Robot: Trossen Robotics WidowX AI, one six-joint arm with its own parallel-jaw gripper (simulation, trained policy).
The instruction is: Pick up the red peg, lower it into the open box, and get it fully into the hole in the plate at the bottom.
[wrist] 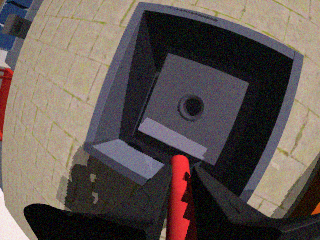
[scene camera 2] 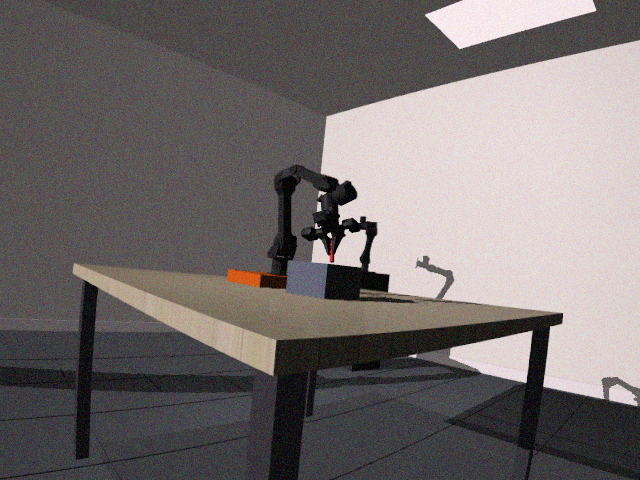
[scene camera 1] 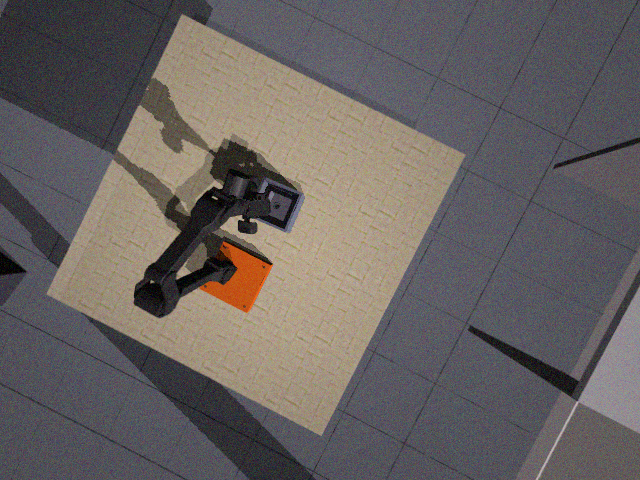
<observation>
I see my gripper (scene camera 2: 331,254) and a blue-grey box (scene camera 2: 319,280).
The blue-grey box is seen too in the wrist view (wrist: 272,69) and in scene camera 1 (scene camera 1: 267,185). My gripper shows as well in the wrist view (wrist: 181,172) and in scene camera 1 (scene camera 1: 260,203).
</observation>
